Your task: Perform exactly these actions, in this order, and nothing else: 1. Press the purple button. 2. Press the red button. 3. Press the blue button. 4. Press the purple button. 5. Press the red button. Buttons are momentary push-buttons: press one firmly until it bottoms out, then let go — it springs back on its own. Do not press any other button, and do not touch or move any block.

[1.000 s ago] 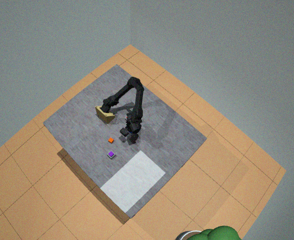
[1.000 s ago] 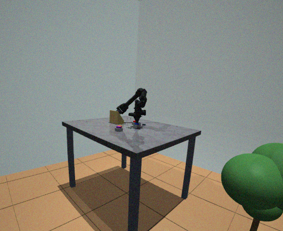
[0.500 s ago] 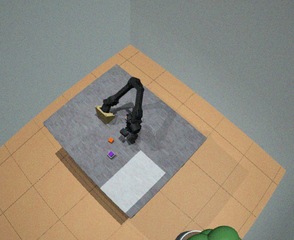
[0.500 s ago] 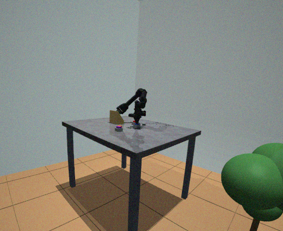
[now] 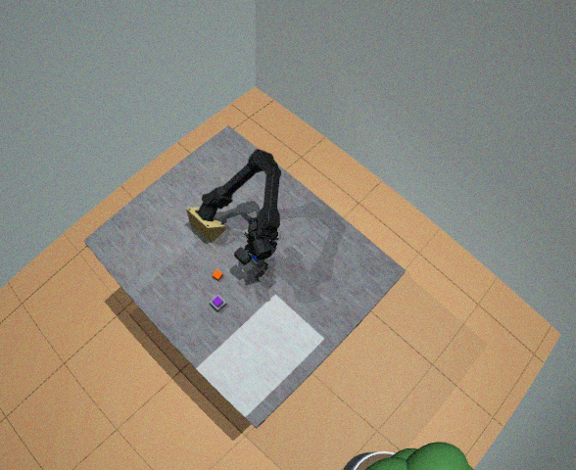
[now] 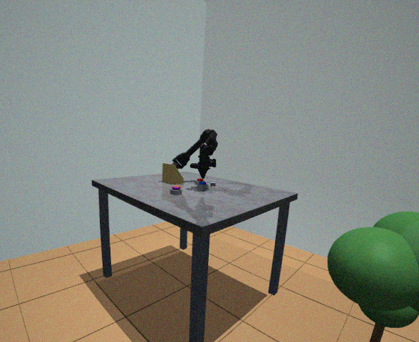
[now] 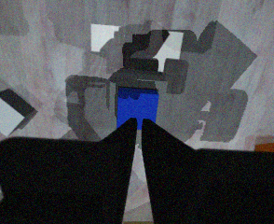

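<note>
Now: gripper tip 30 mm above the blue button. Also, from my gripper tip: orange block: 170 mm to the right, 50 mm below, 40 mm behind; red button: 100 mm behind, 60 mm to the left, 30 mm below; small grey block: 120 mm to the left, 50 mm below, 40 mm behind.
</note>
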